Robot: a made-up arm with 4 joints. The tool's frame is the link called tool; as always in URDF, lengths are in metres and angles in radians. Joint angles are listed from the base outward.
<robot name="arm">
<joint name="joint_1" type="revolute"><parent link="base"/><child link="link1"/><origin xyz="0.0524 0.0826 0.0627" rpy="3.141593 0 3.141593"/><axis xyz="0 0 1"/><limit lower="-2.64" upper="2.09"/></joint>
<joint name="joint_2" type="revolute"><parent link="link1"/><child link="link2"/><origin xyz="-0.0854 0.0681 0.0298" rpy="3.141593 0 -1.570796"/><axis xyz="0 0 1"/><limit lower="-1.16" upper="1.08"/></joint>
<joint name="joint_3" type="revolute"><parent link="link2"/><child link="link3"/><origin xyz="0.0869 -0.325 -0.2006" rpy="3.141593 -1.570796 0"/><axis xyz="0 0 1"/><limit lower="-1.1" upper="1.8"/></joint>
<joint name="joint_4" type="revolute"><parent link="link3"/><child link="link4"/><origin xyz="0.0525 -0.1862 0.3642" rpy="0.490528 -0.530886 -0.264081"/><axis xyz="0 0 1"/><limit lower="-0.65" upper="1.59"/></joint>
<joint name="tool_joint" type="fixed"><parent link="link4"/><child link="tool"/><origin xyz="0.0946 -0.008 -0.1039" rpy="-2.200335 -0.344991 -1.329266"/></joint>
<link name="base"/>
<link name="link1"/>
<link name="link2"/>
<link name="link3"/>
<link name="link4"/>
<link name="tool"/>
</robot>
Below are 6 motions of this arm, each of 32 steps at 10 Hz.
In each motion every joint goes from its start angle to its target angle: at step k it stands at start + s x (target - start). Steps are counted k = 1, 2, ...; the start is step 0. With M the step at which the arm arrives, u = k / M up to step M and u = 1 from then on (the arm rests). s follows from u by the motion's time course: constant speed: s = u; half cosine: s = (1 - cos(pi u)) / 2; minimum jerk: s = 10 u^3 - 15 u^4 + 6 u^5.
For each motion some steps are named. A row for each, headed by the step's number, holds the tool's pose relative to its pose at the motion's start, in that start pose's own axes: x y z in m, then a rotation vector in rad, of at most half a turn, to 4 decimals.
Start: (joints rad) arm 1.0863 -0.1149 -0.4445 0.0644
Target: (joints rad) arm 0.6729 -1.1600 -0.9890 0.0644
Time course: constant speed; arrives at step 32
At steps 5, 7, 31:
5: -0.0284 0.0129 -0.0343 0.0388 0.0846 -0.0912
7: -0.0400 0.0188 -0.0483 0.0565 0.1184 -0.1267
31: -0.1830 0.1295 -0.2214 0.3606 0.5138 -0.4999

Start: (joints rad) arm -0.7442 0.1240 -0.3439 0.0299
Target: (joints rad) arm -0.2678 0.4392 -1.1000 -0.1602
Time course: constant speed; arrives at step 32
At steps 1, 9, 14, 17, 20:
1: 0.0036 -0.0007 -0.0048 -0.0007 0.0281 -0.0017
9: 0.0280 -0.0070 -0.0475 0.0013 0.2533 -0.0117
14: 0.0385 -0.0116 -0.0779 0.0095 0.3938 -0.0147
17: 0.0429 -0.0143 -0.0973 0.0169 0.4781 -0.0153
20: 0.0457 -0.0169 -0.1173 0.0262 0.5621 -0.0148

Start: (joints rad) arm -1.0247 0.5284 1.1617 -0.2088
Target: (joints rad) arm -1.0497 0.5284 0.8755 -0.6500
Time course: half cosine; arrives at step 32
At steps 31, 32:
31: 0.0868 0.0172 -0.0817 -0.0717 0.6033 0.3121
32: 0.0870 0.0172 -0.0820 -0.0718 0.6047 0.3129

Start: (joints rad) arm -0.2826 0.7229 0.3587 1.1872
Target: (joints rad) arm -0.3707 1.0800 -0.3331 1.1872
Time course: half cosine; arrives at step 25
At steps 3, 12, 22, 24, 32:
3: 0.0046 -0.0022 -0.0104 -0.0054 0.0282 0.0027
12: 0.0437 -0.0203 -0.1433 -0.0788 0.3709 0.0666
22: 0.0491 -0.0235 -0.2952 -0.1813 0.7402 0.2060
24: 0.0482 -0.0232 -0.3044 -0.1884 0.7622 0.2170
32: 0.0480 -0.0231 -0.3056 -0.1893 0.7650 0.2184

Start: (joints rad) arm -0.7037 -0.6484 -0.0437 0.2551
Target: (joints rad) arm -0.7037 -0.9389 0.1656 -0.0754
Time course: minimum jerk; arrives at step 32
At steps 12, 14, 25, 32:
12: -0.0362 0.0131 0.0144 -0.0349 0.0059 -0.0250
14: -0.0504 0.0192 0.0199 -0.0494 0.0088 -0.0354
25: -0.1193 0.0584 0.0452 -0.1267 0.0294 -0.0912
32: -0.1282 0.0647 0.0483 -0.1377 0.0331 -0.0994

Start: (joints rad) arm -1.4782 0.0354 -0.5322 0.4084
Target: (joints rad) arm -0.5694 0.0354 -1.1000 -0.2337
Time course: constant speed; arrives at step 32
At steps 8, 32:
8: -0.0495 -0.0045 -0.0504 -0.0023 0.2563 -0.1372
32: -0.2190 0.0673 -0.2376 0.4074 0.9863 -0.3697

